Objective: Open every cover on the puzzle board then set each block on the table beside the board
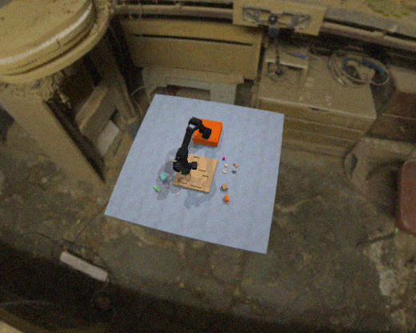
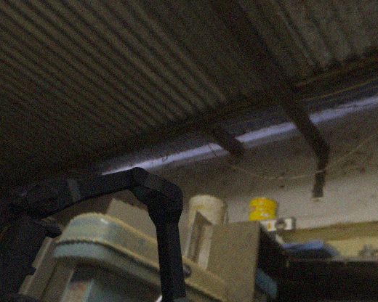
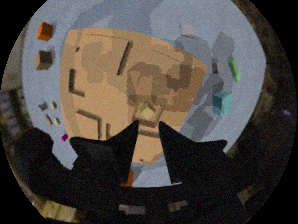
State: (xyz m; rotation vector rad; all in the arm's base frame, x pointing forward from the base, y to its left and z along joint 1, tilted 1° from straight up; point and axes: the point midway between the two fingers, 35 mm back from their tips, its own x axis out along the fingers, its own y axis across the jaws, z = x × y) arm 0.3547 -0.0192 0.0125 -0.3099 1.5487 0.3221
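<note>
Right now the tan puzzle board is 2 cm behind my gripper tip, 5 cm to the left of it and 3 cm below it. Round my gripper tip: magenta piece: 24 cm behind, 23 cm to the left, 4 cm below; green block: 22 cm ahead, 16 cm to the right, 5 cm below; cyan block: 11 cm ahead, 16 cm to the right, 4 cm below.
</note>
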